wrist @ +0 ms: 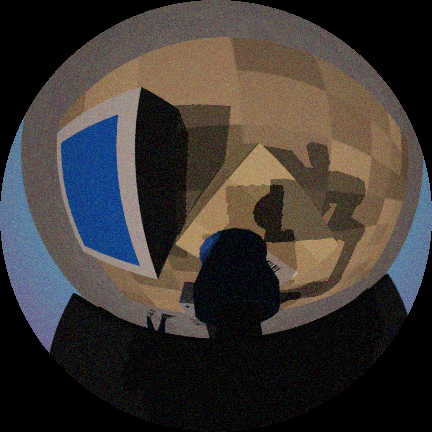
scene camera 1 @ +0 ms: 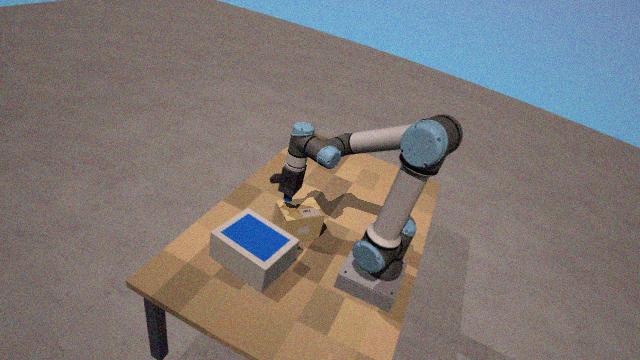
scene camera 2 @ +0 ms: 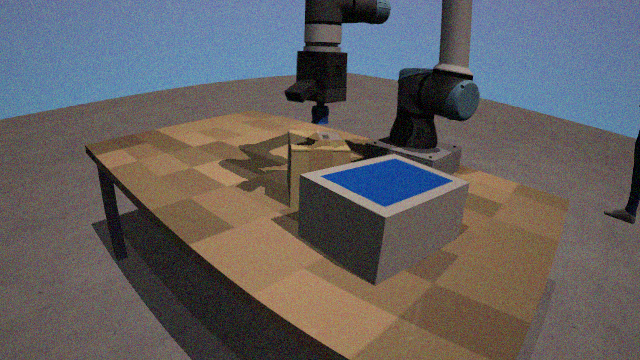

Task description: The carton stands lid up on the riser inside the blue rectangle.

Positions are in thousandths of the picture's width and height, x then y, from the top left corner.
Labels:
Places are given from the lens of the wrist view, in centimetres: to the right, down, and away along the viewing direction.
suction cup (wrist: 543,622): 1, 2, 4
cardboard carton (wrist: 584,441): 3, -2, 11
The marked spots on the cardboard carton and the suction cup are 8 cm apart.

